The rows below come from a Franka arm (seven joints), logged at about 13 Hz.
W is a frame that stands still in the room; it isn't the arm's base.
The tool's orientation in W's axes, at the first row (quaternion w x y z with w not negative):
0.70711, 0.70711, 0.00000, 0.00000
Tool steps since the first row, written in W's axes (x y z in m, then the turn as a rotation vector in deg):
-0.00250, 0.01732, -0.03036, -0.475, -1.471, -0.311
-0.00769, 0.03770, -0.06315, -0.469, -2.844, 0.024
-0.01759, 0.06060, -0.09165, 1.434, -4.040, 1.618
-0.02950, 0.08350, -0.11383, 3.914, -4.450, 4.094
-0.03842, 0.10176, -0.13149, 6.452, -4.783, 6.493
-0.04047, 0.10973, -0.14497, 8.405, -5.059, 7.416
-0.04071, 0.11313, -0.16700, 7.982, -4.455, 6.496
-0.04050, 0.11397, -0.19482, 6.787, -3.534, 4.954
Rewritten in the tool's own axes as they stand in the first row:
-0.00250, -0.03036, -0.01732, -0.475, -0.311, 1.471
-0.00769, -0.06315, -0.03770, -0.469, 0.024, 2.844
-0.01759, -0.09165, -0.06060, 1.434, 1.618, 4.040
-0.02950, -0.11383, -0.08350, 3.914, 4.094, 4.450
-0.03842, -0.13149, -0.10176, 6.452, 6.493, 4.783
-0.04047, -0.14497, -0.10973, 8.405, 7.416, 5.059
-0.04071, -0.16700, -0.11313, 7.982, 6.496, 4.455
-0.04050, -0.19482, -0.11397, 6.787, 4.954, 3.534

